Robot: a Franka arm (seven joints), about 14 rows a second.
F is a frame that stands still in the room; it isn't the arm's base.
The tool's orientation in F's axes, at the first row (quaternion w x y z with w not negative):
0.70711, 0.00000, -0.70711, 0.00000
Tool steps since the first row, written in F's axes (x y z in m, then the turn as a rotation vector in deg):
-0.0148, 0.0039, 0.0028, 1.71, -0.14, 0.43
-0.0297, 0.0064, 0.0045, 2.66, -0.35, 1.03
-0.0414, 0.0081, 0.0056, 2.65, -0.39, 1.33
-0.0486, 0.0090, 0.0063, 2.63, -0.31, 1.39
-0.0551, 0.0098, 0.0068, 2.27, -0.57, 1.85
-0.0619, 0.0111, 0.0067, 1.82, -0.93, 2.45
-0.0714, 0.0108, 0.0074, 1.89, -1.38, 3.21
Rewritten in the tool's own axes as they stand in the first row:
0.0028, 0.0039, 0.0148, 0.43, -0.14, -1.71
0.0045, 0.0064, 0.0297, 1.03, -0.35, -2.66
0.0056, 0.0081, 0.0414, 1.33, -0.39, -2.65
0.0063, 0.0090, 0.0486, 1.39, -0.31, -2.63
0.0068, 0.0098, 0.0551, 1.85, -0.57, -2.27
0.0067, 0.0111, 0.0619, 2.45, -0.93, -1.82
0.0074, 0.0108, 0.0714, 3.21, -1.38, -1.89

